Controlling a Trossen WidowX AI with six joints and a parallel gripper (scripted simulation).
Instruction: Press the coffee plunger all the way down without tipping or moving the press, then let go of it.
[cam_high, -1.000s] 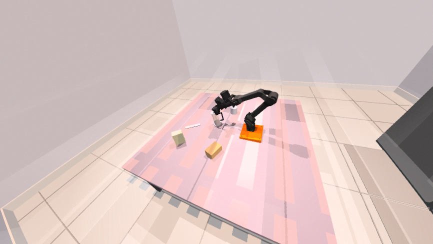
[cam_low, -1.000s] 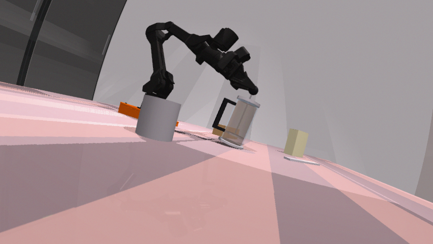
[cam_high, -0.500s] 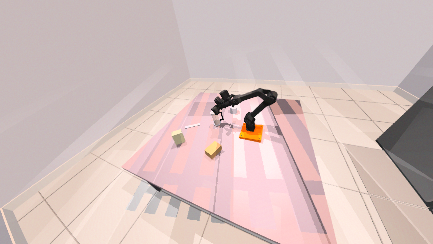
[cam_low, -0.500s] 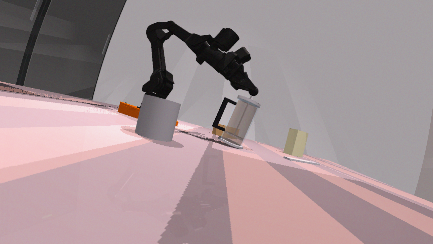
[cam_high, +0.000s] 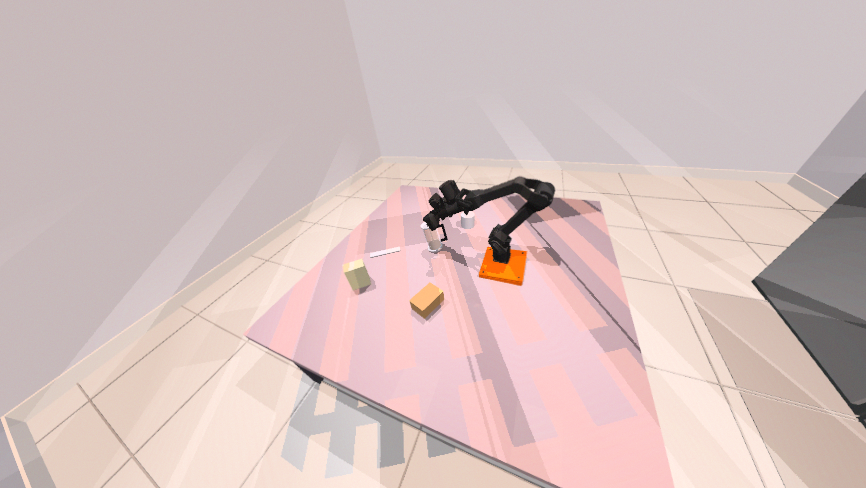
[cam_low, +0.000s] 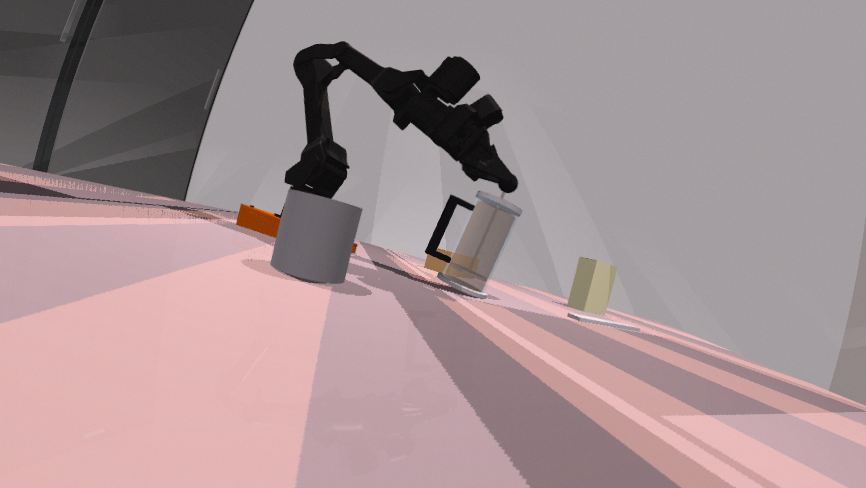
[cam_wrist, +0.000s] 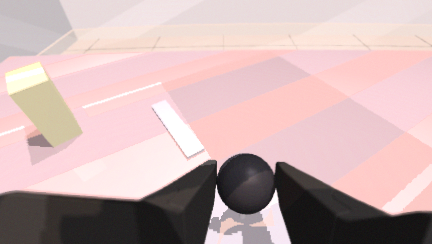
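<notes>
Now: the glass coffee press 8 cm below my gripper tip, 3 cm behind it and 1 cm to the right of it. Round my gripper tip: thin white strip: 19 cm ahead, 17 cm below, 11 cm to the left; pale yellow block: 32 cm to the left, 17 cm ahead, 11 cm below.
</notes>
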